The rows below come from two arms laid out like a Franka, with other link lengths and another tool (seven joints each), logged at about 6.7 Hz.
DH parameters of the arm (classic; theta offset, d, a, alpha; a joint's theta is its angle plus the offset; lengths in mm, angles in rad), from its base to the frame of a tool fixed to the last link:
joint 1: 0 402.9 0 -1.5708
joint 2: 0 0 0 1.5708
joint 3: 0 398.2 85.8 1.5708
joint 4: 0 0 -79.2 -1.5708
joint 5: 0 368.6 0 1.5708
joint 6: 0 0 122.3 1.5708
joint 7: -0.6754 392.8 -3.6 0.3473
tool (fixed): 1.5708 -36.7 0 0
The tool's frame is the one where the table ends.
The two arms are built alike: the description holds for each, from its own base.
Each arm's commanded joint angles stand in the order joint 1, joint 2, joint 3, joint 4, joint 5, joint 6, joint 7.
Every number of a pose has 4 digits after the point.
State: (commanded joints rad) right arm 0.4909 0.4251 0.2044 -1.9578 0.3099 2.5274 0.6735; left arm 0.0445 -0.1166 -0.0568 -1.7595 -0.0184 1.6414 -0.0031
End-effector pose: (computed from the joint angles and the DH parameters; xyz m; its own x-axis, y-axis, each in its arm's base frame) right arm 0.5403 0.4855 0.1890 0.3805 -0.7065 -0.5968 -0.9097 -0.4020 -0.1040; left arm 0.5388 -0.0255 0.5024 0.5818 -0.7422 -0.3327 -0.7851 -0.6193 0.0087
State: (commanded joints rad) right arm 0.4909 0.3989 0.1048 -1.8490 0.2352 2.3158 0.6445; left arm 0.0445 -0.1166 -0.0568 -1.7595 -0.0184 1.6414 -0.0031
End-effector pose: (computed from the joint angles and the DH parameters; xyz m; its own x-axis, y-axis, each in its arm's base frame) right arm 0.5746 0.4279 0.2223 0.3984 -0.7428 -0.5381 -0.8961 -0.4403 -0.0556; left arm 0.5388 -0.0255 0.5024 0.5818 -0.7422 -0.3327 -0.7851 -0.6193 0.0087
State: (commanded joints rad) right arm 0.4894 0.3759 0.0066 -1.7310 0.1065 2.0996 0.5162; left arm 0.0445 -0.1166 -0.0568 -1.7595 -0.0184 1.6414 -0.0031
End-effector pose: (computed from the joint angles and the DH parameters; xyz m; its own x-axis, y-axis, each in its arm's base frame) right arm 0.6105 0.3458 0.2625 0.5126 -0.7447 -0.4274 -0.8251 -0.5650 -0.0051; left arm 0.5388 -0.0255 0.5024 0.5818 -0.7422 -0.3327 -0.7851 -0.6193 0.0087
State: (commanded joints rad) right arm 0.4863 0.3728 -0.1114 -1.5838 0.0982 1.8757 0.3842; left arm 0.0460 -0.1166 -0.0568 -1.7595 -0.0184 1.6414 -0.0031
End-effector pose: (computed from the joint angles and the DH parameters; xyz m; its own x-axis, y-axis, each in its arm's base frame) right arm 0.6348 0.2697 0.3112 0.5266 -0.7471 -0.4057 -0.7999 -0.5970 0.0610; left arm 0.5389 -0.0247 0.5024 0.5829 -0.7413 -0.3327 -0.7842 -0.6205 0.0087
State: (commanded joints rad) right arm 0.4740 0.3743 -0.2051 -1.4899 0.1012 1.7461 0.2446; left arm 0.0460 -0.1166 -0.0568 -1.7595 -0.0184 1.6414 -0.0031
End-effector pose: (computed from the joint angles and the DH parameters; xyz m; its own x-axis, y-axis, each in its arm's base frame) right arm 0.6512 0.2063 0.3448 0.5541 -0.7297 -0.4007 -0.7685 -0.6334 0.0905; left arm 0.5389 -0.0247 0.5024 0.5829 -0.7413 -0.3327 -0.7842 -0.6205 0.0087
